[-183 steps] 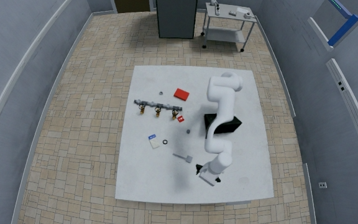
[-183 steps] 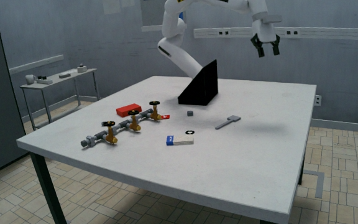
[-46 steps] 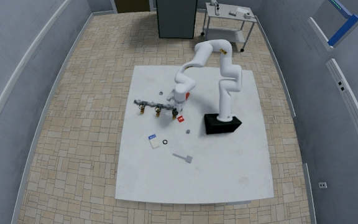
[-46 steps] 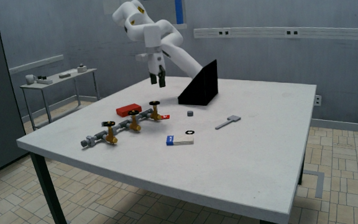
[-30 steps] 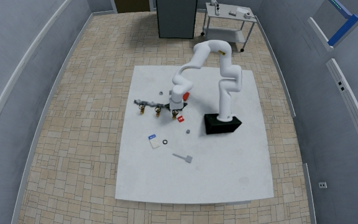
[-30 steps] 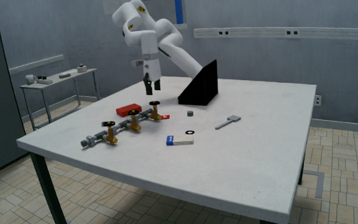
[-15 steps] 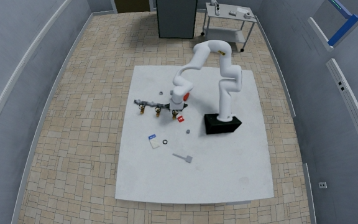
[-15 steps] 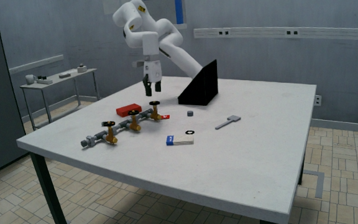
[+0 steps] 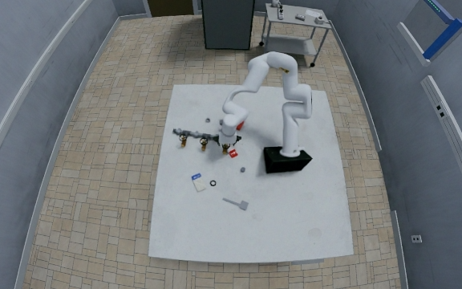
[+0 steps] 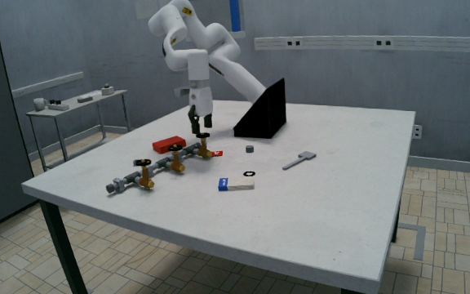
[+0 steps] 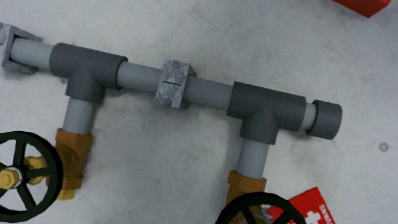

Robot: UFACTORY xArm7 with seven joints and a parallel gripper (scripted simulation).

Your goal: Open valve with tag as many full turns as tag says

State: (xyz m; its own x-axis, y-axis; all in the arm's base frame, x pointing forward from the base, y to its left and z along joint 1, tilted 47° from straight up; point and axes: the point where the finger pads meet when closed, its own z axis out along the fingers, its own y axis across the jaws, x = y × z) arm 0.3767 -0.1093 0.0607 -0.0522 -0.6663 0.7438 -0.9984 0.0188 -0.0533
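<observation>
The red tag lies 120 mm below my hand, 30 mm to the left of it and 30 mm behind it. The rest, counted from my hand: white box: 200 mm to the left, 200 mm ahead, 110 mm below; red block: 210 mm to the right, 100 mm below, 80 mm behind; grey flat tool: 360 mm to the left, 110 mm below, 30 mm behind.
</observation>
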